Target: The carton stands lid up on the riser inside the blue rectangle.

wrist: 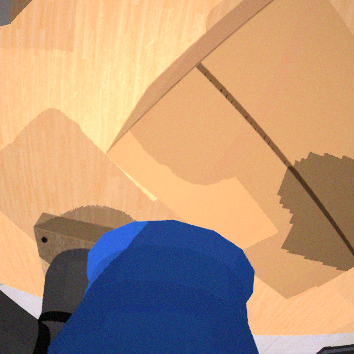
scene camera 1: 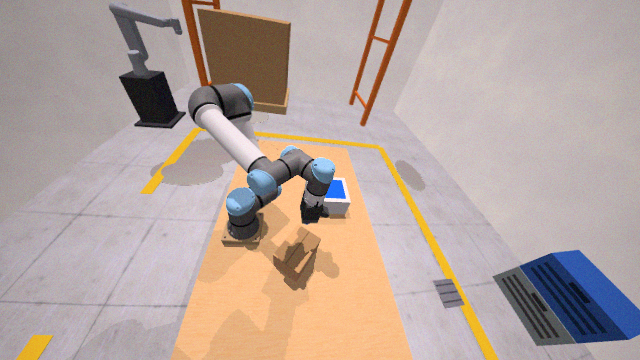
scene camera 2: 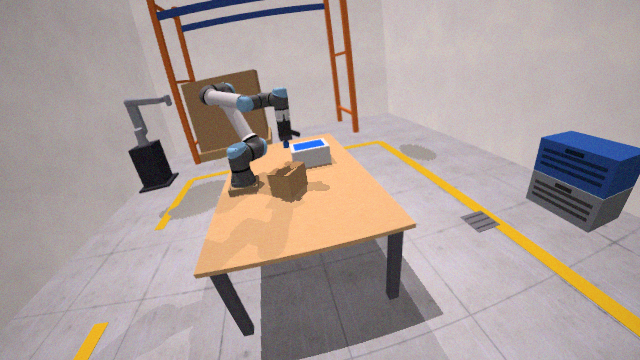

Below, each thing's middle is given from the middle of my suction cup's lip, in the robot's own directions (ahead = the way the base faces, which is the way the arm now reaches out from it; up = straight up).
Scene:
The brown carton [scene camera 1: 293, 255] lies 30 mm behind my suction cup, 70 mm to the right of it and 170 mm below it. The rest, counted from my suction cup: white riser [scene camera 2: 315, 152]: 160 mm ahead, 280 mm to the left, 170 mm below.

